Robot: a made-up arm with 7 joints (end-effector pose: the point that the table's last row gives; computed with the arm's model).
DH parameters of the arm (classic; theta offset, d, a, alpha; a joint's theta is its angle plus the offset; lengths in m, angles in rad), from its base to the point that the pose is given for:
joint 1: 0 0.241 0 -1.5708
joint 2: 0 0 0 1.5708
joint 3: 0 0.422 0.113 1.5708
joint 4: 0 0 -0.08 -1.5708
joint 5: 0 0.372 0 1.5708
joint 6: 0 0 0.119 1.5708
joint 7: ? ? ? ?
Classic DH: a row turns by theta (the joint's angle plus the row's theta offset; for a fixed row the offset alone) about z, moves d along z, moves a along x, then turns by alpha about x.
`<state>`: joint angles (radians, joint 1 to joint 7).
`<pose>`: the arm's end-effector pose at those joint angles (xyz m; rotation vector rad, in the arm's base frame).
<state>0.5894 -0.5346 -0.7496 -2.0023 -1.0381 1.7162 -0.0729</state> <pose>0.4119 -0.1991 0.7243 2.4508 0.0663 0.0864</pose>
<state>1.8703 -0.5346 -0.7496 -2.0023 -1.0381 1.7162 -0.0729</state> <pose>0.3086 0.3378 0.7243 2.0109 1.5849 0.6211</pose>
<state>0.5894 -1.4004 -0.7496 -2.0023 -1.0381 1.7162 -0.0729</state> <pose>0.0381 -0.4491 0.7307 2.7285 -0.3032 1.0785</pose>
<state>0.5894 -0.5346 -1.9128 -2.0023 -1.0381 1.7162 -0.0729</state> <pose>0.0555 -0.6432 0.4027 2.6446 -1.1356 -0.8167</pose>
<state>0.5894 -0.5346 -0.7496 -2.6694 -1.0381 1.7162 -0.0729</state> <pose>0.3644 -0.0833 0.4234 2.4228 0.6246 -0.5820</pose>
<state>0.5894 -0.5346 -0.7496 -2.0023 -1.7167 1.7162 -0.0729</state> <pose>0.4122 -0.1932 0.7145 1.7766 0.1153 0.0018</pose>
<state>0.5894 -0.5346 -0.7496 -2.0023 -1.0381 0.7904 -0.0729</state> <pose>0.3722 -0.2600 0.6467 2.3220 -0.3386 -1.0443</pose>
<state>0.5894 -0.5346 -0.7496 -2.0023 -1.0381 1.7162 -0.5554</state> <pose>0.4119 -0.1991 0.7243 2.3661 0.6505 -0.1263</pose>
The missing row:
joint 7: 0 0 0 0
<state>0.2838 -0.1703 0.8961 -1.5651 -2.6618 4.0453 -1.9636</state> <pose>0.0434 0.3532 0.7099 -2.2965 0.1077 0.0299</pose>
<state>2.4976 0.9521 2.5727 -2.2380 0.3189 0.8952 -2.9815</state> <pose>-0.0421 -0.2698 0.6656 -1.2074 -2.5011 -1.2539</pose>
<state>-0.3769 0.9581 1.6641 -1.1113 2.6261 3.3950 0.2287</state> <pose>0.5905 0.2309 0.5469 -0.2088 1.6092 1.3596</pose>
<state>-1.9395 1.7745 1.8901 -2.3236 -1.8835 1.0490 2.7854</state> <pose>0.4155 -0.3620 0.3164 0.8068 -2.8384 0.5122</pose>
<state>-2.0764 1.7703 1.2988 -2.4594 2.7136 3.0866 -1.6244</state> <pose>0.2270 -0.2186 0.0857 -0.3942 1.5304 0.1654</pose>
